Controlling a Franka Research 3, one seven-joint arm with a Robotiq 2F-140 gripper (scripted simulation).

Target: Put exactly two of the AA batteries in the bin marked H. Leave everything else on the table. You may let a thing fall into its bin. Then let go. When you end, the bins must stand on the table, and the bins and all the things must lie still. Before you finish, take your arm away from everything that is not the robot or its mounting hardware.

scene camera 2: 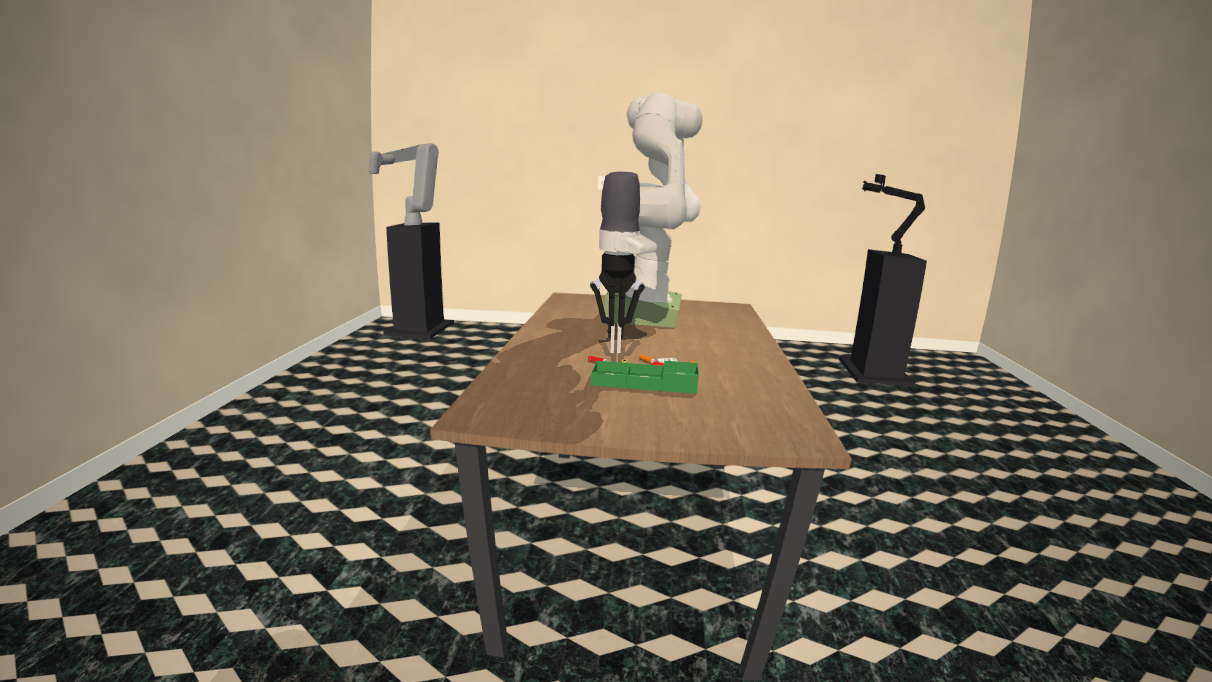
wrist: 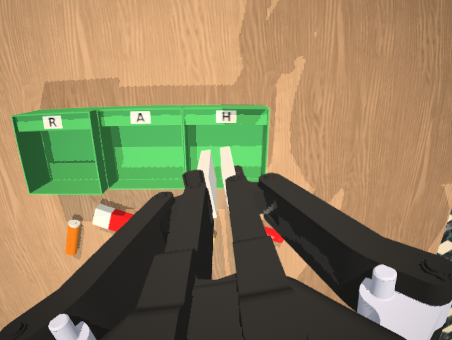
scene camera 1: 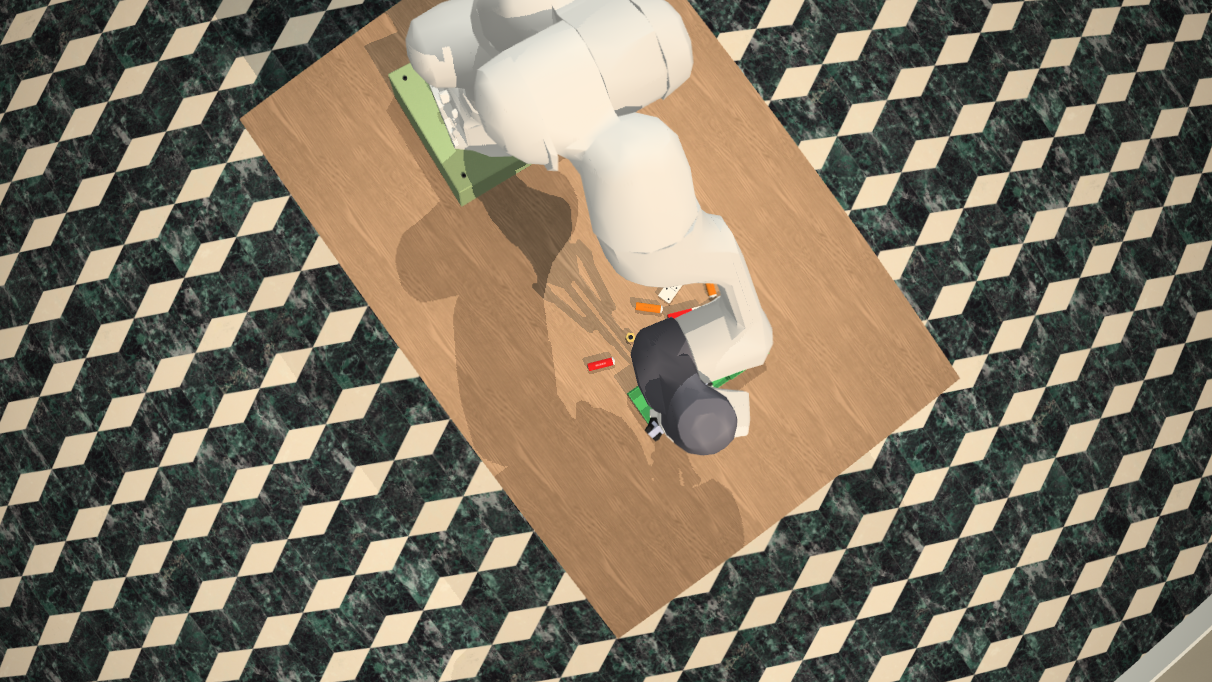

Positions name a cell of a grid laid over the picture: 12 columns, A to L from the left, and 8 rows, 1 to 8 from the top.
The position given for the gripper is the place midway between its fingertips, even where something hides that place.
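Observation:
Visible: the gripper (scene camera 2: G5); the wrist view shows the gripper (wrist: F4) too.

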